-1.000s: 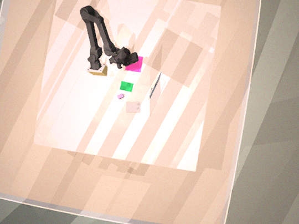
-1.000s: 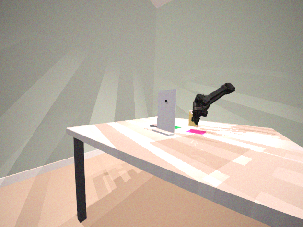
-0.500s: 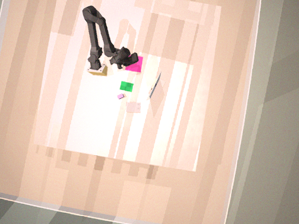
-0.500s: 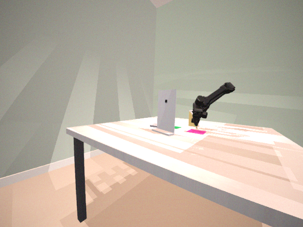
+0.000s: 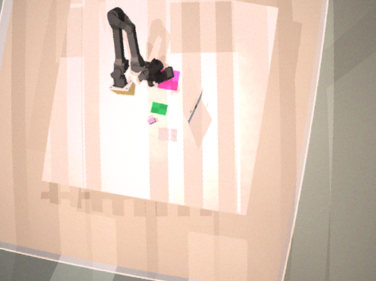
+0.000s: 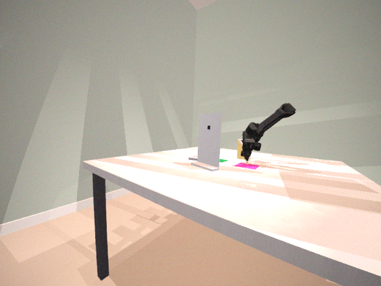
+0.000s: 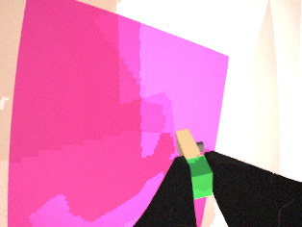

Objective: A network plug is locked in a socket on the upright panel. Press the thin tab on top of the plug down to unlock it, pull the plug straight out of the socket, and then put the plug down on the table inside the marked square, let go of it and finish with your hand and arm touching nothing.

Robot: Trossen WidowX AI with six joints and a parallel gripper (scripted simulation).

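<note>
Right now my gripper tip is 3 cm above the magenta square and 1 cm past it. The rest, counted from my gripper tip: panel: 20 cm ahead, 15 cm to the right, 10 cm above; network plug: right at my gripper tip.
</note>
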